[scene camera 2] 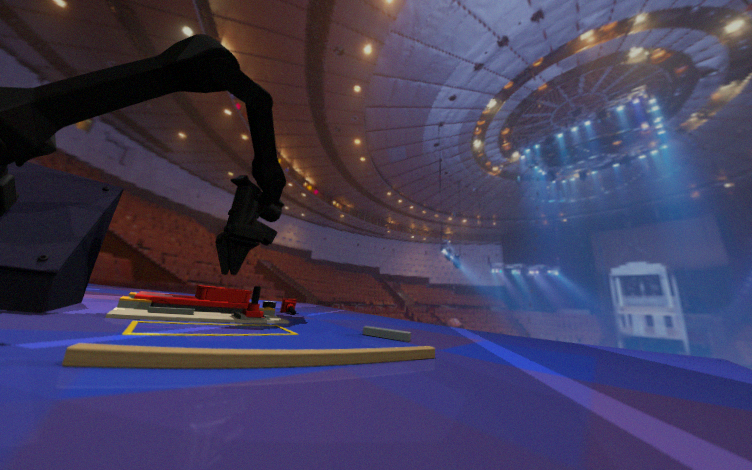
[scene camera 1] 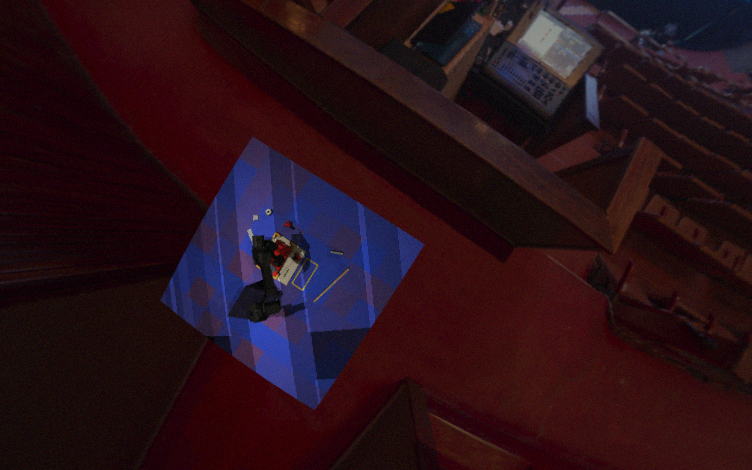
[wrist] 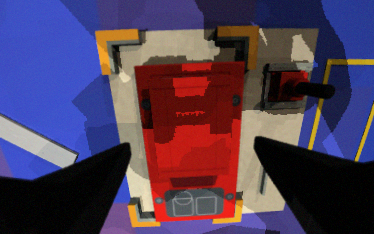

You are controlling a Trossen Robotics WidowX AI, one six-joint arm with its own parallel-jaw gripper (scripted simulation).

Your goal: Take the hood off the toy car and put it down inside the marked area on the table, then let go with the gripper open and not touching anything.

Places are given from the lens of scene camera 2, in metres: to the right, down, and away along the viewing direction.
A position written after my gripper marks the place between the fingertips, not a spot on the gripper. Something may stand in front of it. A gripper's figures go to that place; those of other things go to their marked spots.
my gripper [scene camera 2: 228, 274]: -0.32, 0.09, 0.47
long tan stick [scene camera 2: 89, 355]: -0.18, 0.07, 0.12
